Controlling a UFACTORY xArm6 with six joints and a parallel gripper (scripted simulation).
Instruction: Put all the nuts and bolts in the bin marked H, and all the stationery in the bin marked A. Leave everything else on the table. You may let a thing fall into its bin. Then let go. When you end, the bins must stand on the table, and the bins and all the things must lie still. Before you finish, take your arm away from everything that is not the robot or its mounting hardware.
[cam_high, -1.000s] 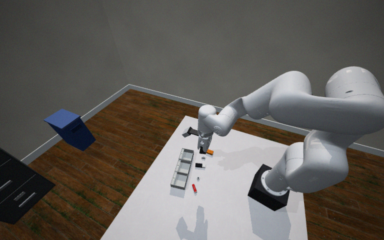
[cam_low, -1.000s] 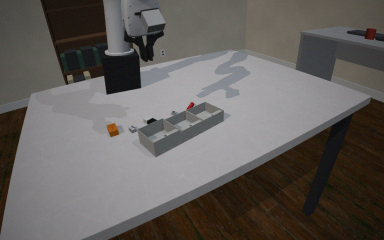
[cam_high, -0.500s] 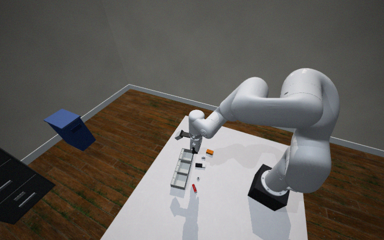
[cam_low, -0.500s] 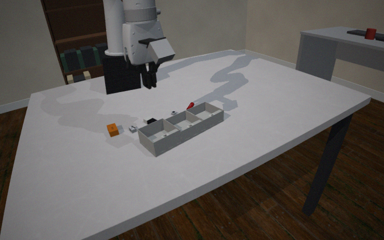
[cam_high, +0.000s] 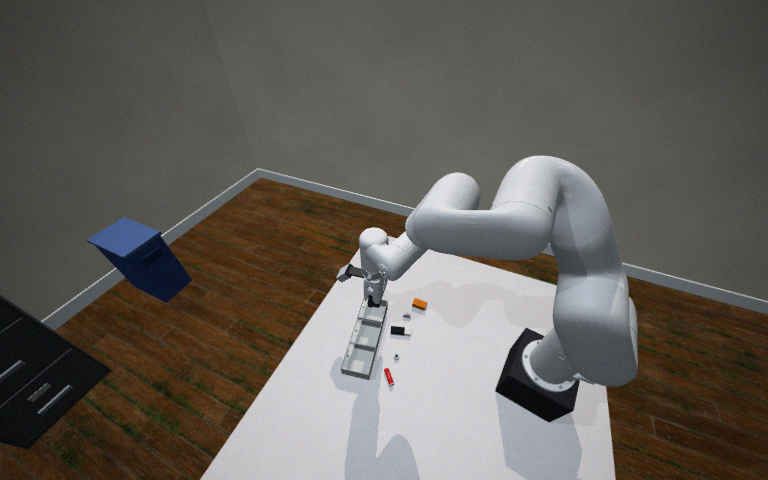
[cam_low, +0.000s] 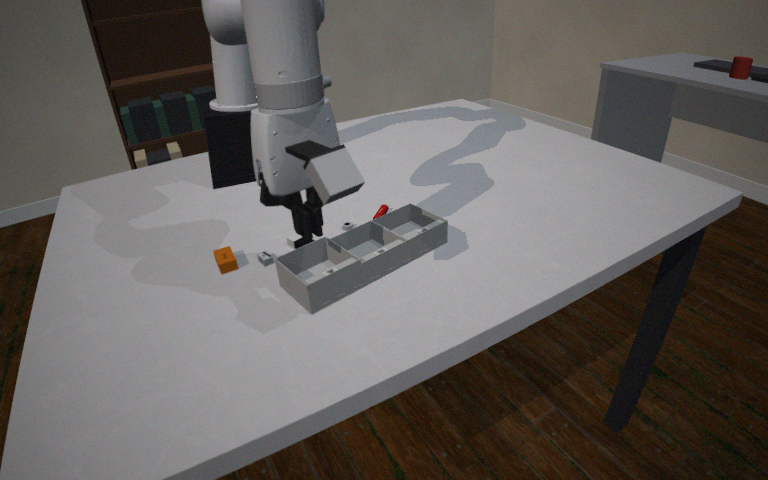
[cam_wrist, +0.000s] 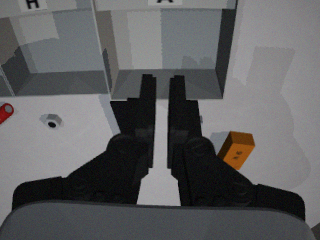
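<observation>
Right now my hand is 80 mm to the right of the grey three-compartment bin row and 80 mm above it. From my hand the other things lie so: orange block 130 mm behind, 100 mm to the right, 90 mm below; hex nut 110 mm to the left, 110 mm behind, 90 mm below; black block 100 mm behind, 90 mm below, 20 mm to the left.
</observation>
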